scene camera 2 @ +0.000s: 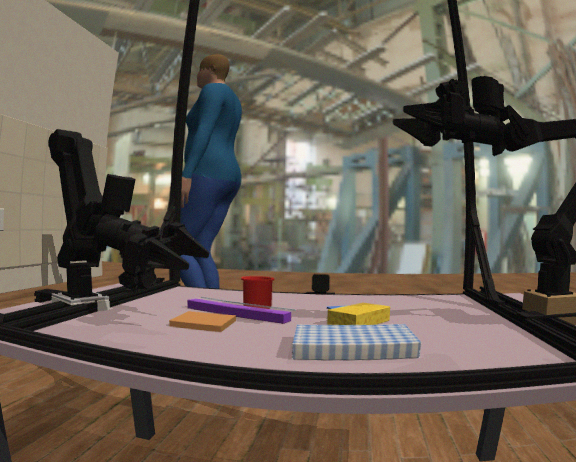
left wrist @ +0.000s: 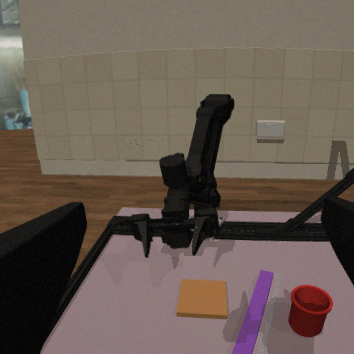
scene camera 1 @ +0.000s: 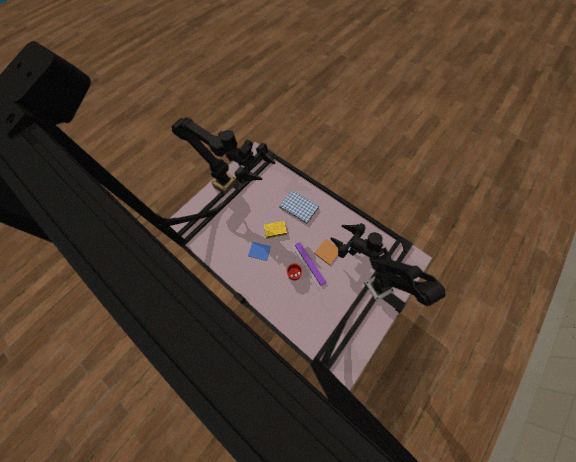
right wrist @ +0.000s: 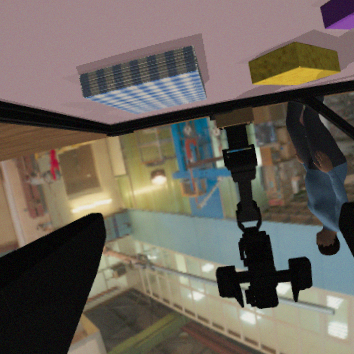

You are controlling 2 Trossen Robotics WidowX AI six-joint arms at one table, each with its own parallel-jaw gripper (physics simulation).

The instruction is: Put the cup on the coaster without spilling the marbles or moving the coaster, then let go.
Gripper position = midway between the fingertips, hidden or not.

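Visible in scene camera 2, my left gripper (scene camera 2: 397, 115), my right gripper (scene camera 2: 199, 260), a purple bar (scene camera 2: 249, 311), an orange square coaster (scene camera 2: 190, 320). In scene camera 1, my left gripper (scene camera 1: 268, 171). In the left wrist view, the orange square coaster (left wrist: 197, 298), my left gripper (left wrist: 205, 211), my right gripper (left wrist: 168, 254). In the right wrist view, my left gripper (right wrist: 268, 302), my right gripper (right wrist: 222, 219). Orange square coaster out of frame in the right wrist view.
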